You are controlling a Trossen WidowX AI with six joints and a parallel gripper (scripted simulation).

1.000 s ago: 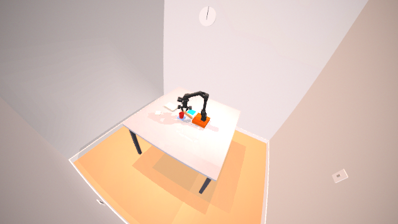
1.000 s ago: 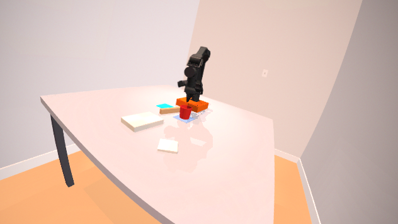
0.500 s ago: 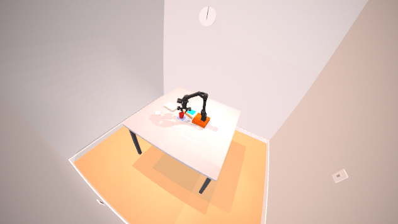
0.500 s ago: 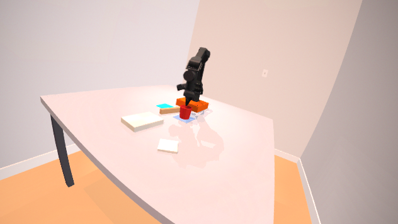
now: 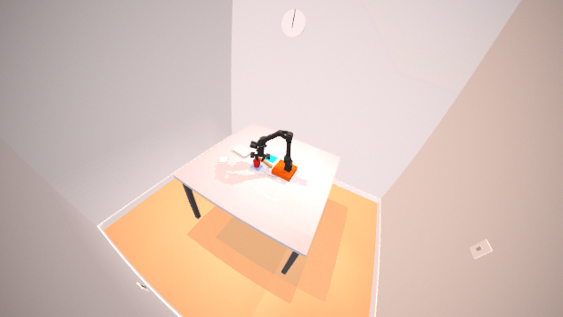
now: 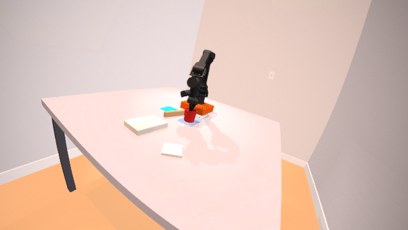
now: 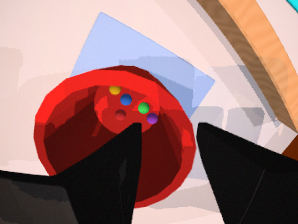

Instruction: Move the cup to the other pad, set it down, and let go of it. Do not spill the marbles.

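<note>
Right now my gripper tip is 20 mm to the right of the red cup, 20 mm short of it and 10 mm above it. Round my gripper tip: wooden bar 80 mm to the right, 50 mm below, 10 mm ahead; then cyan pad 180 mm to the right, 60 mm below, 10 mm behind; then pale blue pad 60 mm below, 20 mm to the left, 20 mm ahead.
</note>
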